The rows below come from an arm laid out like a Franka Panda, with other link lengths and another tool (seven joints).
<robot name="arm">
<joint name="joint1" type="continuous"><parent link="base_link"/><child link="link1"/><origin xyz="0 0 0.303" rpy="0 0 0"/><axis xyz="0 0 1"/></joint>
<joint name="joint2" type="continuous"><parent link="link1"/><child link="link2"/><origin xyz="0 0 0" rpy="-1.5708 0 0"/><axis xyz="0 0 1"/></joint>
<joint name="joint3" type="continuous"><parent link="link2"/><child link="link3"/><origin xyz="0 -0.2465 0" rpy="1.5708 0 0"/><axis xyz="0 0 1"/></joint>
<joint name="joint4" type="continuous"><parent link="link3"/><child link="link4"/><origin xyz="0.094 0 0" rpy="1.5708 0 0"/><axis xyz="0 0 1"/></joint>
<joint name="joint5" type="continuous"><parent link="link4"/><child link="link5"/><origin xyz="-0.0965 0.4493 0" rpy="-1.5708 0 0"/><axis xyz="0 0 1"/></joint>
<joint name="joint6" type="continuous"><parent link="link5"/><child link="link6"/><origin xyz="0 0 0" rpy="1.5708 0 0"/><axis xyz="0 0 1"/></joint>
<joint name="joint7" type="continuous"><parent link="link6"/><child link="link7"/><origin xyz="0.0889 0 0" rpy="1.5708 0 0"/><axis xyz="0 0 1"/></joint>
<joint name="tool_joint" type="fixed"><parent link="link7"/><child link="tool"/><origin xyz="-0.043 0.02 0.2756" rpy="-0.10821 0 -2.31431"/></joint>
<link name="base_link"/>
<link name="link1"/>
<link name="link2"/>
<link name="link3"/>
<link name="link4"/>
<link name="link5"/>
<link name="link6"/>
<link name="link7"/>
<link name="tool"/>
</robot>
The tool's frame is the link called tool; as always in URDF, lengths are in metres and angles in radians. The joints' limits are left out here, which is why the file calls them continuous.
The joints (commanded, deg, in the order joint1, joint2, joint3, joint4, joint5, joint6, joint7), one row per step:
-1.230 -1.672 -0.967 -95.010 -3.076 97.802 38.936
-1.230 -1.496 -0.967 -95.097 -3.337 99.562 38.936
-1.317 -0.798 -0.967 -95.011 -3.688 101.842 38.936
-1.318 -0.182 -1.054 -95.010 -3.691 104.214 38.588
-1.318 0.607 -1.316 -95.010 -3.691 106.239 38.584
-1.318 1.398 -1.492 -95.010 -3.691 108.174 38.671
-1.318 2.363 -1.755 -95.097 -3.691 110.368 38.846
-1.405 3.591 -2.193 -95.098 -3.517 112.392 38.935
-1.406 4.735 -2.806 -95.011 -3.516 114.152 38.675
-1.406 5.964 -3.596 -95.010 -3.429 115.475 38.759
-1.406 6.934 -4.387 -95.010 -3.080 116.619 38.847
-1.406 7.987 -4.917 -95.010 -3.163 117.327 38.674
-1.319 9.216 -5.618 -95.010 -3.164 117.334 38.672
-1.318 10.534 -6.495 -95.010 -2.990 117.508 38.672
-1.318 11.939 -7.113 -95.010 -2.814 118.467 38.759
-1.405 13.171 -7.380 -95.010 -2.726 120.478 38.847
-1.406 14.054 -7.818 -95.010 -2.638 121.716 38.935
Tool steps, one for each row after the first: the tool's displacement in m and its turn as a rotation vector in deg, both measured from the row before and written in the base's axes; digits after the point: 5 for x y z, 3 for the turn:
0.00810 -0.00138 -0.00057 -0.315 -1.483 0.113
0.01144 -0.00276 -0.00373 -0.417 -1.649 0.075
0.01135 -0.00144 -0.00333 -0.123 -1.727 0.408
0.00969 -0.00309 -0.00565 -0.060 -1.230 -0.128
0.00920 -0.00209 -0.00576 -0.047 -1.145 -0.136
0.00991 -0.00306 -0.00812 -0.040 -1.148 -0.291
0.00912 -0.00553 -0.01066 0.099 -0.805 -0.506
0.00776 -0.00771 -0.00933 -0.186 -0.676 -0.248
0.00505 -0.00922 -0.01209 -0.029 -0.101 -0.798
0.00407 -0.00828 -0.00941 0.203 -0.206 -0.868
0.00191 -0.00703 -0.01130 -0.231 0.374 -0.295
-0.00168 -0.00737 -0.01473 -0.078 1.224 -0.603
-0.00175 -0.00989 -0.01542 0.027 1.126 -0.895
0.00171 -0.00709 -0.01517 -0.024 0.425 -0.671
0.00675 -0.00481 -0.01142 -0.194 -0.777 -0.312
0.00340 -0.00556 -0.00846 -0.152 -0.360 -0.447

